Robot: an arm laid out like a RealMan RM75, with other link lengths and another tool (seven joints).
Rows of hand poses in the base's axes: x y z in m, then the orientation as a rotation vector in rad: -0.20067 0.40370 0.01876 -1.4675 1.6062 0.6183; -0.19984 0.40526 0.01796 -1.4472 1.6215 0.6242; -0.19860 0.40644 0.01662 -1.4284 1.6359 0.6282; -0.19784 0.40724 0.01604 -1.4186 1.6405 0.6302; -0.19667 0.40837 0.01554 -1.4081 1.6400 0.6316; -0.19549 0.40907 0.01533 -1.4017 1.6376 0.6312; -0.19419 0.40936 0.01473 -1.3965 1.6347 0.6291; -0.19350 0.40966 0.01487 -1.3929 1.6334 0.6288; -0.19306 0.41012 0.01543 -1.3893 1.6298 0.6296; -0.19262 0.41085 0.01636 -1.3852 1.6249 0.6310; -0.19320 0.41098 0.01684 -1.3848 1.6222 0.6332; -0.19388 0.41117 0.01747 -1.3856 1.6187 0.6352; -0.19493 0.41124 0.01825 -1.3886 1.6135 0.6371; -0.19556 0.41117 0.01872 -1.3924 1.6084 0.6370; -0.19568 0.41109 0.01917 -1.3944 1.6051 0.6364; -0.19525 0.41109 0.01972 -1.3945 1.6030 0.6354; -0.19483 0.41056 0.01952 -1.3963 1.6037 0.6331; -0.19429 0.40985 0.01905 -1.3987 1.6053 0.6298; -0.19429 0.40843 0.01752 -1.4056 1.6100 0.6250; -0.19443 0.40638 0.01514 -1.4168 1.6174 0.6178; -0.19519 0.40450 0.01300 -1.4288 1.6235 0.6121; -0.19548 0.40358 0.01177 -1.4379 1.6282 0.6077
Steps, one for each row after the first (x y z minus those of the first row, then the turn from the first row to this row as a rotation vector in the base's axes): 0.00083 0.00156 -0.00080 0.0072 0.0117 -0.0157; 0.00207 0.00274 -0.00214 0.0130 0.0220 -0.0309; 0.00283 0.00354 -0.00272 0.0174 0.0254 -0.0378; 0.00400 0.00467 -0.00322 0.0246 0.0250 -0.0437; 0.00518 0.00537 -0.00343 0.0296 0.0225 -0.0472; 0.00648 0.00566 -0.00403 0.0335 0.0188 -0.0503; 0.00717 0.00596 -0.00389 0.0362 0.0175 -0.0523; 0.00761 0.00642 -0.00333 0.0406 0.0152 -0.0530; 0.00805 0.00715 -0.00240 0.0461 0.0124 -0.0535; 0.00747 0.00728 -0.00192 0.0487 0.0118 -0.0519; 0.00679 0.00747 -0.00129 0.0508 0.0107 -0.0494; 0.00574 0.00754 -0.00051 0.0523 0.0086 -0.0450; 0.00511 0.00747 -0.00004 0.0526 0.0054 -0.0409; 0.00499 0.00739 0.00041 0.0528 0.0030 -0.0388; 0.00542 0.00739 0.00096 0.0534 0.0010 -0.0384; 0.00584 0.00686 0.00076 0.0510 0.0003 -0.0384; 0.00638 0.00615 0.00029 0.0474 -0.0004 -0.0387; 0.00638 0.00473 -0.00124 0.0389 0.0005 -0.0378; 0.00624 0.00268 -0.00362 0.0254 0.0022 -0.0361; 0.00548 0.00080 -0.00576 0.0126 0.0041 -0.0328; 0.00519 -0.00012 -0.00699 0.0029 0.0055 -0.0303
